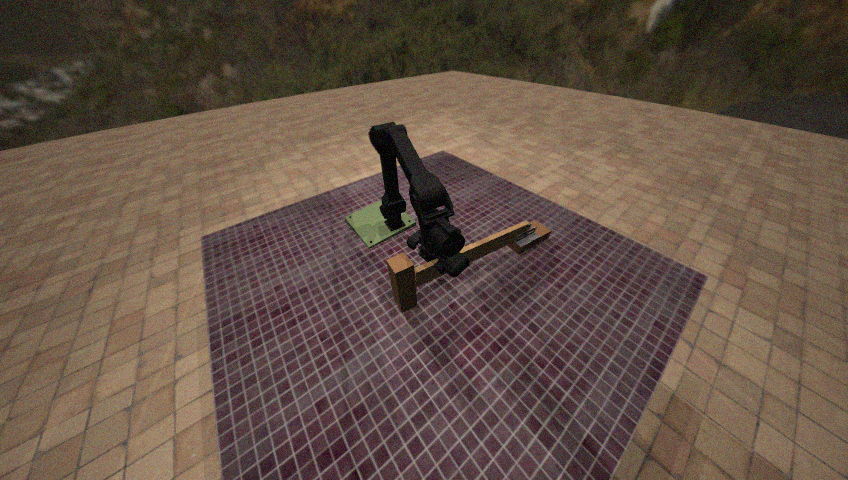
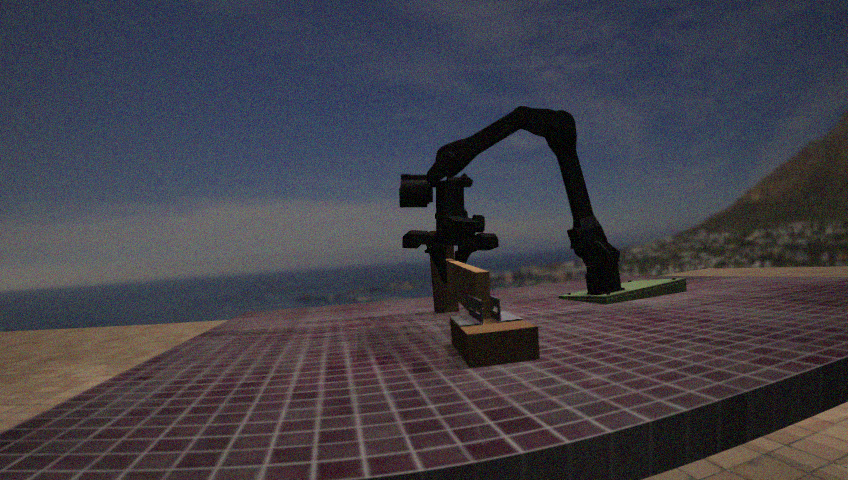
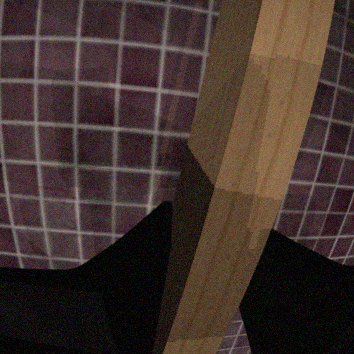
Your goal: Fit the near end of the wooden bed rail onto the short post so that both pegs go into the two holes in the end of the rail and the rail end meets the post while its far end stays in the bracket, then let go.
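Frame: origin at the arm's base, x ahead, y left, z up, level; centimetres.
Seen in the pictures: gripper, fingertip midpoint: [image 1: 439,271] [image 3: 194,209]; arm's base at its link origin: [image 1: 394,223] [image 2: 605,292].
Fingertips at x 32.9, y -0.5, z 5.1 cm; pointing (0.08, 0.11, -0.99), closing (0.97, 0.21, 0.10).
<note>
Offsets run from my fingertips to a thing's top centre. "*": to the spot under its first point. Level surfaces: height alone.
The wooden bed rail {dx -0.1, dy +13.8, dz +5.1 cm} [image 1: 490,245] [image 2: 467,281] [image 3: 265,125] stands on its narrow edge. Its far end sits between the upright plates of the metal bracket {dx +0.1, dy +35.6, dz -0.1 cm} [image 1: 527,239] [image 2: 495,308]. Its near end is at the side face of the short wooden post {* dx +2.7, dy -13.0, dz +5.3 cm} [image 1: 402,286] [image 2: 443,292], which stands upright. The pegs and holes are hidden, and I cannot tell whether the rail end touches the post. My gripper [image 1: 441,265] [image 2: 452,259] [image 3: 194,209] points down and is shut on the rail near its post end, with one finger on each side.
The bracket is mounted on a low wooden block {dx +0.1, dy +38.7, dz -3.1 cm} [image 1: 543,230] [image 2: 496,343]. My arm's base stands on a green plate [image 1: 364,230] [image 2: 657,287] behind the rail. All stand on a purple tiled surface {dz -6.7 cm} [image 1: 386,386] [image 2: 238,416] with paler tiles around it.
</note>
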